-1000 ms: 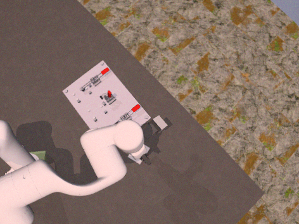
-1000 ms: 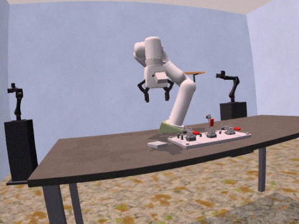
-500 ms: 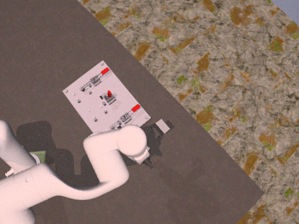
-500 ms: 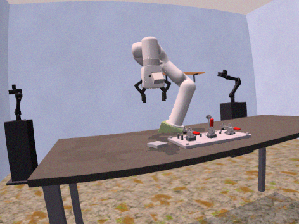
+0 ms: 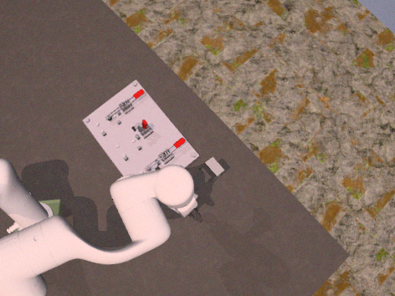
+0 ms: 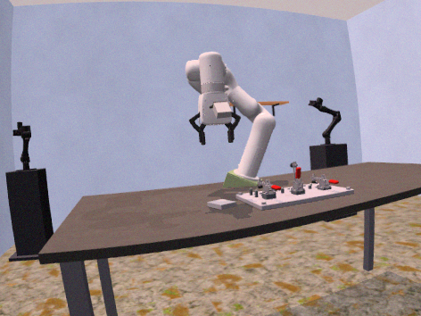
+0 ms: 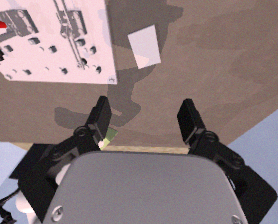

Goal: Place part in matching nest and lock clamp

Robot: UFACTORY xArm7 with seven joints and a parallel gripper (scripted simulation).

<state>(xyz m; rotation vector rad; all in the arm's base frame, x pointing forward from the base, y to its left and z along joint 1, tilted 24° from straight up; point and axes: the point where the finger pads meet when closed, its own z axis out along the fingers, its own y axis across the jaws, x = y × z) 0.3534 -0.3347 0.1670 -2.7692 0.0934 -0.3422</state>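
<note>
The pale grey block part is 21 cm below my hand. Round my hand: fixture plate (26 cm to the left, 21 cm below, 3 cm ahead); then toggle clamp (16 cm below, 15 cm to the left, 5 cm ahead).
</note>
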